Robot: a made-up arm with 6 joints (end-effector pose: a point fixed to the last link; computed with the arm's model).
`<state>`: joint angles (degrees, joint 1 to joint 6).
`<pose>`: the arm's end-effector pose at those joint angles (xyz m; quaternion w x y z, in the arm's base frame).
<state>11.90 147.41 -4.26 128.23 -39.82 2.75</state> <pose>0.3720 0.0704 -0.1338 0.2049 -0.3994 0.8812 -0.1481</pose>
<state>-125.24 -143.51 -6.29 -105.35 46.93 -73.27</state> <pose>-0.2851 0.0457 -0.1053 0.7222 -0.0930 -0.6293 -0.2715</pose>
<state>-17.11 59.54 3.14 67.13 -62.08 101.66</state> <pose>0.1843 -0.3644 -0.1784 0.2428 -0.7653 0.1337 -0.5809</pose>
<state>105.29 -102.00 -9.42 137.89 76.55 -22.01</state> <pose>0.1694 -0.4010 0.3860 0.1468 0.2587 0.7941 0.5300</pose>
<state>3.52 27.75 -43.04 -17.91 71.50 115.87</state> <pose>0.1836 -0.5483 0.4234 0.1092 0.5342 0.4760 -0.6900</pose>
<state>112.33 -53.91 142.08 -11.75 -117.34 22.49</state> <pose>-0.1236 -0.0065 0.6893 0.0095 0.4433 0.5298 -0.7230</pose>
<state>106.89 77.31 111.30 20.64 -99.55 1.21</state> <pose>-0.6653 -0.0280 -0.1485 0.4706 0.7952 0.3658 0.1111</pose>
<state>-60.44 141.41 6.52 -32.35 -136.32 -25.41</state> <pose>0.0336 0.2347 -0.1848 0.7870 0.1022 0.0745 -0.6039</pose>
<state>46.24 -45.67 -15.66 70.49 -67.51 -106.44</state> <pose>-0.3445 -0.4042 0.6077 0.5800 -0.7774 -0.2404 -0.0391</pose>
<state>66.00 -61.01 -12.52 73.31 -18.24 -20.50</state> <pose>-0.2543 -0.2989 0.7525 0.8974 -0.2500 0.3552 0.0777</pose>
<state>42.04 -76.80 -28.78 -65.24 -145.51 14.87</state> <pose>-0.0177 -0.2551 0.6387 0.2728 -0.8292 -0.2372 0.4262</pose>
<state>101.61 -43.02 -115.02 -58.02 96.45 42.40</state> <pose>-0.3817 -0.2655 0.3643 0.8652 -0.1791 -0.2454 0.3989</pose>
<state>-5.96 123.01 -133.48 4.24 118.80 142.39</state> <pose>0.1985 -0.0354 0.0113 0.4009 -0.4774 0.7779 -0.0789</pose>
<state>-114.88 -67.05 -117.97 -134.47 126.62 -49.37</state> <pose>0.0591 0.3384 0.5395 0.7813 -0.0390 0.2769 -0.5580</pose>
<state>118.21 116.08 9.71 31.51 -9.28 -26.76</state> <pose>-0.1174 0.0863 -0.4175 0.2922 0.0780 -0.7301 -0.6129</pose>
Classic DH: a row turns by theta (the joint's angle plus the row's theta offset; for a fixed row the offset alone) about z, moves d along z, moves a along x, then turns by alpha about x. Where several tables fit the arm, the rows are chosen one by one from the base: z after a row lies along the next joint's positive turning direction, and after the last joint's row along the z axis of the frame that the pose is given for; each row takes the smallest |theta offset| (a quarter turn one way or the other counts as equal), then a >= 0, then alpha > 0; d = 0 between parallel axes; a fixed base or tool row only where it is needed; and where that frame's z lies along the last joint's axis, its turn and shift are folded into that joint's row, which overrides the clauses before.
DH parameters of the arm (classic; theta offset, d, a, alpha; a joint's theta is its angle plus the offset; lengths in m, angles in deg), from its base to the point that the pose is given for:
base (fixed): 0 0 0 180
joint 1: 90 -0.1489 0.2005 90
joint 2: -90 0.0999 0.1928 -90
joint 3: -90 0.3217 0.0784 -90
joint 4: 0 0.0398 -0.0601 -90
joint 5: -90 0.0247 0.0177 -90
joint 6: 90 -0.2172 0.0934 90
tool (fixed): 90 -0.0429 0 0

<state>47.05 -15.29 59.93 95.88 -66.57 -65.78</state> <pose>-0.2825 -0.6533 0.5450 0.4015 -0.4919 -0.7208 0.2781</pose>
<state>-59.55 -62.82 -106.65 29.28 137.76 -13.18</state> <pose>0.4608 -0.0133 0.4262 0.3280 0.1906 -0.8648 0.3290</pose>
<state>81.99 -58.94 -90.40 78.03 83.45 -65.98</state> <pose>-0.2658 -0.4053 0.4653 0.4828 0.4681 0.5680 0.4745</pose>
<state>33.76 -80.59 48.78 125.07 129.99 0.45</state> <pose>0.0934 0.1429 0.4472 0.3446 0.7974 -0.4869 0.0917</pose>
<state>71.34 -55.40 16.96 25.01 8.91 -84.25</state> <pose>-0.2131 0.0230 0.7065 0.3451 -0.8256 0.4462 -0.0172</pose>
